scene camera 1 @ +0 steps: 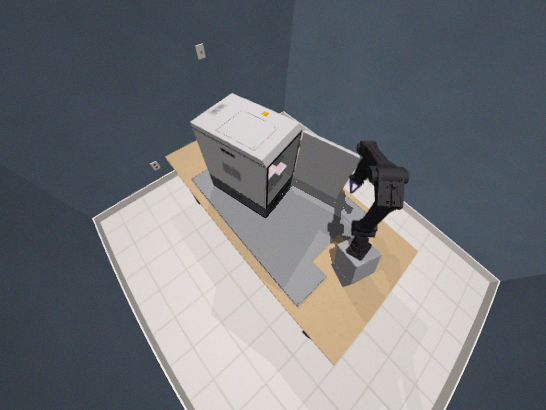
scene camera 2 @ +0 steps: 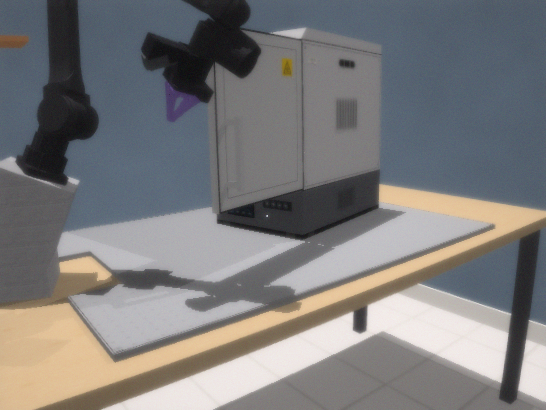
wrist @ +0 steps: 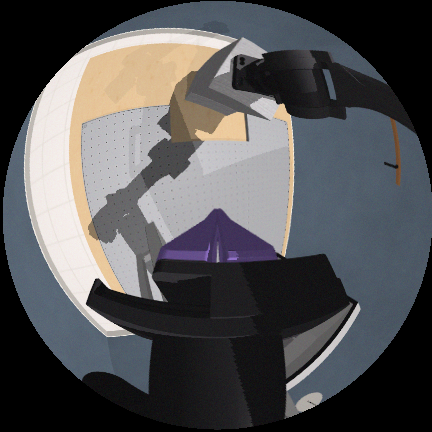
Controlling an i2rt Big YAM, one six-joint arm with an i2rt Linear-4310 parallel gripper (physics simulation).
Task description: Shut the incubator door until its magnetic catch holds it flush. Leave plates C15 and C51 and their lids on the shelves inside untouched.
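Frame: origin at the arm's base, x ahead, y left, z up, level; metres.
Seen in the pictures: gripper, fingertip midpoint: [scene camera 1: 350, 193] [scene camera 2: 170, 121] [wrist: 217, 214]; arm's base, origin of the base link: [scene camera 1: 358, 249] [scene camera 2: 40, 173] [wrist: 259, 76].
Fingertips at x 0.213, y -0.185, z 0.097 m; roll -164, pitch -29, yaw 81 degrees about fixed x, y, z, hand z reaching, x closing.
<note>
Offsets run from my fingertips to a thing's top centre. "pt": to the spot under its first point. Level surfaces: height alone.
The white incubator [scene camera 1: 245, 130] [scene camera 2: 330, 150] stands on the grey perforated board, and part of it shows at the lower right in the wrist view [wrist: 320, 345]. Its door {pt dx +0.208, dy -0.022, dz +0.060 m} [scene camera 1: 325, 162] [scene camera 2: 265, 115] stands wide open, hinged at one side of the front, with a pale vertical handle {pt dx +0.110, dy -0.062, dz -0.075 m} [scene camera 2: 233, 155] on its outer face. Pinkish plates {dx +0.459, dy +0.114, dz -0.059 m} [scene camera 1: 277, 169] show inside the opening; their labels and lids cannot be made out. My gripper [scene camera 1: 353, 189] [scene camera 2: 172, 116] [wrist: 217, 214] is shut and empty, its purple fingers pointing down beside the door's free edge. Contact with the door cannot be told.
The perforated board {dz -0.329 m} [scene camera 1: 260, 235] [scene camera 2: 425, 225] [wrist: 240, 185] lies on the wooden table {dz -0.342 m} [scene camera 1: 360, 320] [scene camera 2: 500, 215]. The arm stands on a grey block [scene camera 1: 352, 270] [scene camera 2: 30, 225] at the table's other end. The arm's wrist overlaps the door's upper free corner in scene camera 2.
</note>
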